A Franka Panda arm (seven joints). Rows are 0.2 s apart.
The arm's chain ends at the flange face. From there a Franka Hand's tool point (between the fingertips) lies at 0.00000 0.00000 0.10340 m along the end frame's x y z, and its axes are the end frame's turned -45 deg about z.
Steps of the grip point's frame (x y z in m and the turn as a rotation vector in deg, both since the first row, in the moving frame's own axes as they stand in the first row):
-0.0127, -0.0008, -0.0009, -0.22, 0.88, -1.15
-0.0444, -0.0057, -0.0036, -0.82, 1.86, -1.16
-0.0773, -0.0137, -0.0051, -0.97, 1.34, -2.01
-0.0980, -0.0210, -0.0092, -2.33, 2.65, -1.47
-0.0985, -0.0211, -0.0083, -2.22, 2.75, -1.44
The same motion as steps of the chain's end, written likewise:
-0.0109, 0.0093, -0.0009, 0.47, 0.78, -1.15
-0.0388, 0.0287, -0.0035, 0.74, 1.90, -1.16
-0.0673, 0.0455, -0.0051, 0.26, 1.63, -2.01
-0.0905, 0.0549, -0.0090, 0.23, 3.52, -1.47
-0.0909, 0.0555, -0.0081, 0.37, 3.51, -1.44

